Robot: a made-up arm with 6 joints. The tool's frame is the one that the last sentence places.
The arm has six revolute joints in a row. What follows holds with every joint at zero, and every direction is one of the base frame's.
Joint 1 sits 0.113 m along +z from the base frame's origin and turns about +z.
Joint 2 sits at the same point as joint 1 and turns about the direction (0.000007, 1, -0.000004).
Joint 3 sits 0.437 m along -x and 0.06 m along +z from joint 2 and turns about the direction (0.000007, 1, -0.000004).
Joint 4 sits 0.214 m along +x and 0.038 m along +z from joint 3 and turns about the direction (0.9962, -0.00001, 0.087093).
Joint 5 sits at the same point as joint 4 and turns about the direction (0.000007, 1, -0.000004).
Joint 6 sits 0.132 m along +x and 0.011 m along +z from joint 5 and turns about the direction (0.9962, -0.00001, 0.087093).
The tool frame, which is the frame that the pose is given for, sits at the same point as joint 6; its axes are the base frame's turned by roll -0.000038, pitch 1.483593 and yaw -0.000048 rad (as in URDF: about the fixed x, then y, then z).
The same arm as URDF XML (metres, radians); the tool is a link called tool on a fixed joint. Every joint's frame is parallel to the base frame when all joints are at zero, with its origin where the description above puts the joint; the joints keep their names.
<robot name="arm">
  <link name="base_link"/>
  <link name="link1"/>
  <link name="link2"/>
  <link name="link3"/>
  <link name="link4"/>
  <link name="link5"/>
  <link name="link6"/>
  <link name="tool"/>
  <joint name="joint 1" type="continuous">
    <parent link="base_link"/>
    <child link="link1"/>
    <origin xyz="0.0000 0.0000 0.1130"/>
    <axis xyz="0 0 1"/>
  </joint>
  <joint name="joint 2" type="continuous">
    <parent link="link1"/>
    <child link="link2"/>
    <origin xyz="0.0000 0.0000 0.0000"/>
    <axis xyz="0 1 0"/>
  </joint>
  <joint name="joint 3" type="continuous">
    <parent link="link2"/>
    <child link="link3"/>
    <origin xyz="-0.4370 0.0000 0.0600"/>
    <axis xyz="0 1 0"/>
  </joint>
  <joint name="joint 4" type="continuous">
    <parent link="link3"/>
    <child link="link4"/>
    <origin xyz="0.2140 0.0000 0.0380"/>
    <axis xyz="0.9962 0 0.0871"/>
  </joint>
  <joint name="joint 5" type="continuous">
    <parent link="link4"/>
    <child link="link5"/>
    <origin xyz="0.0000 0.0000 0.0000"/>
    <axis xyz="0 1 0"/>
  </joint>
  <joint name="joint 6" type="continuous">
    <parent link="link5"/>
    <child link="link6"/>
    <origin xyz="0.1320 0.0000 0.0110"/>
    <axis xyz="0.9962 0 0.0871"/>
  </joint>
  <joint name="tool_fixed" type="fixed">
    <parent link="link6"/>
    <child link="tool"/>
    <origin xyz="0.0000 0.0000 0.0000" rpy="0.0000 1.4836 0.0000"/>
  </joint>
</robot>

